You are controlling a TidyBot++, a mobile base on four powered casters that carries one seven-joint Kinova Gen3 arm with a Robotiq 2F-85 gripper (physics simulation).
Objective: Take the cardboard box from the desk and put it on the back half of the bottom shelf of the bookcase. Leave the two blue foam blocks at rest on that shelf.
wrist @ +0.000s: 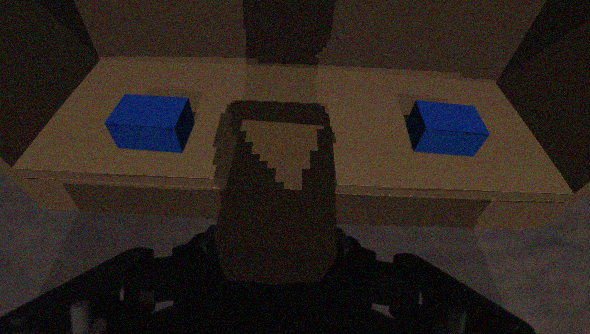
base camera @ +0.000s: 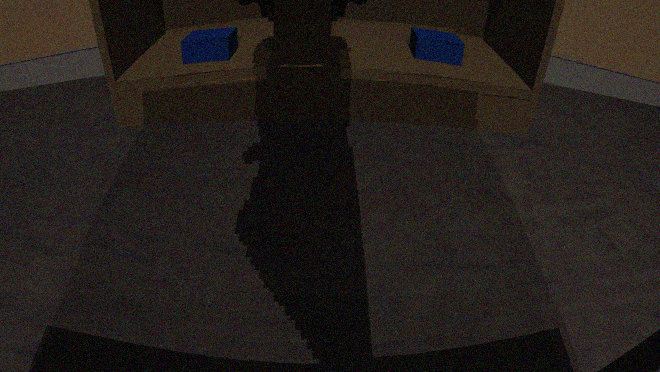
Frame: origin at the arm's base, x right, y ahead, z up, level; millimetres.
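Seen in the pictures: gripper, fingertip midpoint: (wrist: 276, 243) (base camera: 303, 14).
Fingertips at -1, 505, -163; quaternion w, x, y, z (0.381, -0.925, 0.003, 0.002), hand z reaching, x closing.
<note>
Pixels of each thing's middle, then the offset from my fingertips to it, as dx, dy, dz. "spot": a spot on its surface instead. Level surfaces: height alone.
- cardboard box at the middle of its body: (wrist: 281, 200) (base camera: 305, 7) +2, +29, +1
- bottom shelf at its surface level: dz -133
- bookcase's left side panel at a spot on its surface: (base camera: 132, 35) spot: -347, +254, -77
- floor at its surface level: dz -233
The cardboard box (base camera: 302, 22) (wrist: 278, 220) is dark and shadowed, with a lit patch on its far part in the wrist view. My gripper (base camera: 302, 6) (wrist: 276, 243) is shut on it from both sides. The box's far end overlaps the middle of the bottom shelf (base camera: 380, 50) (wrist: 370, 165) in view; its height above the board is hard to tell. One blue foam block (base camera: 205, 47) (wrist: 147, 122) rests on the shelf to the left of the box, and another blue foam block (base camera: 440, 47) (wrist: 450, 130) rests to the right. The box stands apart from both.
The bookcase's left side panel (base camera: 132, 35) and right side panel (base camera: 520, 35) flank the shelf. The back panel (wrist: 400, 35) rises behind it. Dark shadows of the arm fall across the floor (base camera: 440, 225) and the back panel. The desk does not show in either view.
</note>
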